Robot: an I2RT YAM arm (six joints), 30 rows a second.
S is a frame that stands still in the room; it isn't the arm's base.
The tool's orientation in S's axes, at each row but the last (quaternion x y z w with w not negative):
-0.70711 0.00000 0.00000 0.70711
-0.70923 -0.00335 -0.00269 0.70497
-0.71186 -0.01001 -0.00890 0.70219
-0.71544 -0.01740 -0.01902 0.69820
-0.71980 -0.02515 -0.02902 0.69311
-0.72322 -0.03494 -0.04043 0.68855
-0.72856 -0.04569 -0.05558 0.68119
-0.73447 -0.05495 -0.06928 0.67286
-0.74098 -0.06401 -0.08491 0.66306
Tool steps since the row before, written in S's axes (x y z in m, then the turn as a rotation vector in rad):
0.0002 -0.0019 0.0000 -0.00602 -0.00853 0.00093
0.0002 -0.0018 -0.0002 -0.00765 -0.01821 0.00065
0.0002 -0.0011 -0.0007 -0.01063 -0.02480 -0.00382
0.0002 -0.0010 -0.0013 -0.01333 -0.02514 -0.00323
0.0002 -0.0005 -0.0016 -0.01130 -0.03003 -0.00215
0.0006 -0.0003 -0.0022 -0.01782 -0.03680 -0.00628
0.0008 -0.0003 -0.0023 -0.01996 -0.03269 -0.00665
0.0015 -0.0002 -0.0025 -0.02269 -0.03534 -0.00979
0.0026 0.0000 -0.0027 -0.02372 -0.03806 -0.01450
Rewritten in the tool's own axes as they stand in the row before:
0.0002 0.0000 -0.0019 -0.00602 -0.00093 -0.00853
0.0002 0.0002 -0.0018 -0.00766 -0.00061 -0.01821
0.0002 0.0007 -0.0011 -0.01077 0.00387 -0.02473
0.0001 0.0013 -0.0010 -0.01344 0.00315 -0.02509
0.0001 0.0016 -0.0004 -0.01131 0.00242 -0.03001
0.0004 0.0023 -0.0002 -0.01820 0.00616 -0.03663
0.0005 0.0024 -0.0001 -0.02041 0.00594 -0.03255
0.0010 0.0027 0.0001 -0.02361 0.00878 -0.03500
0.0020 0.0032 0.0004 -0.02556 0.01345 -0.03724

